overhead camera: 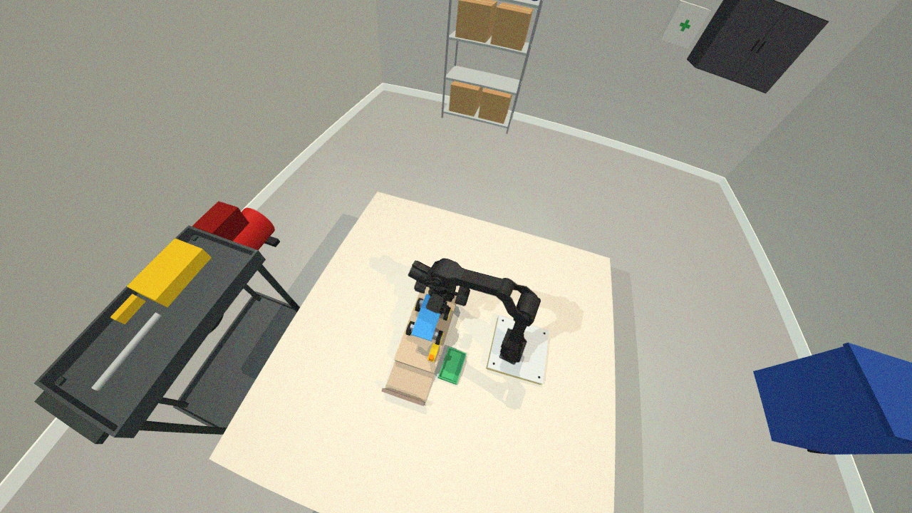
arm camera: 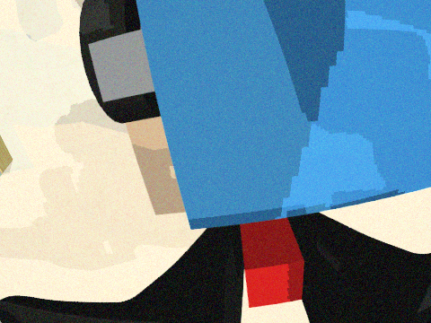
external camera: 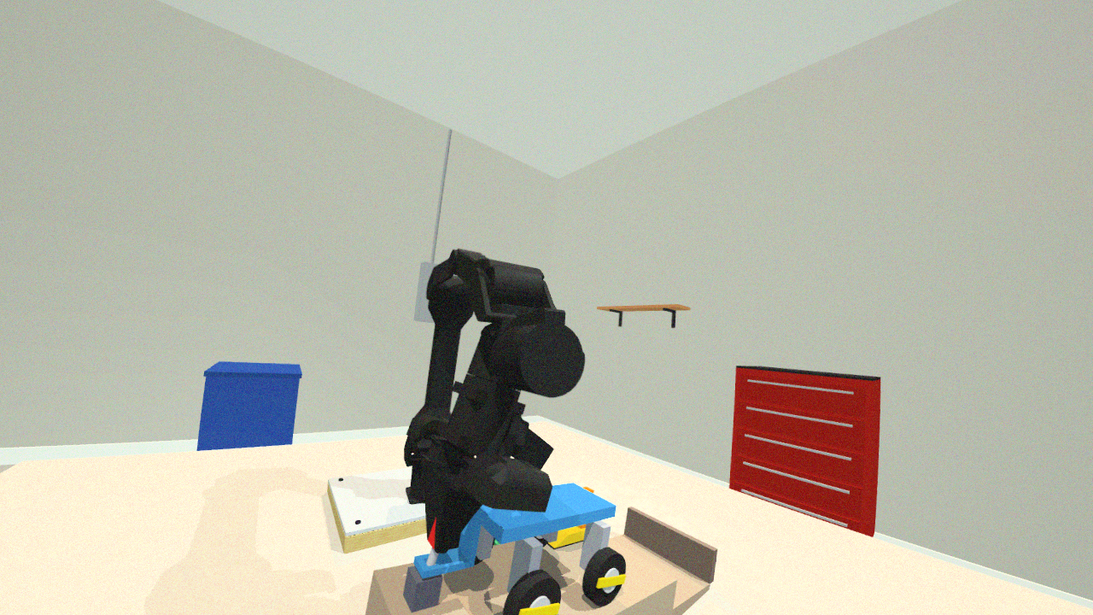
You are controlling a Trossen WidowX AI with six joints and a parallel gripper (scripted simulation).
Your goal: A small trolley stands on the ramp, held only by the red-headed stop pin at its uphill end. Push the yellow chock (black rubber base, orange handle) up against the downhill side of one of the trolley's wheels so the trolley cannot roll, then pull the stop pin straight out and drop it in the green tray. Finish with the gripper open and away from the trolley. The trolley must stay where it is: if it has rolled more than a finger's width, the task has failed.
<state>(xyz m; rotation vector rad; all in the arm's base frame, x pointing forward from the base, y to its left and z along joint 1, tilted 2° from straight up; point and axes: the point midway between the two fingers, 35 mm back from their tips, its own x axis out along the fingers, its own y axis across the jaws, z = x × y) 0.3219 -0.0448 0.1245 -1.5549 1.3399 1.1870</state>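
Right now the green tray is 19 cm to the left of my gripper tip, 14 cm below it and 14 cm behind it. Also, from my gripper tip: red-headed stop pin right at my gripper tip; then wooden ramp 11 cm to the left, 8 cm below; then blue-topped trolley 11 cm to the left, 2 cm below.
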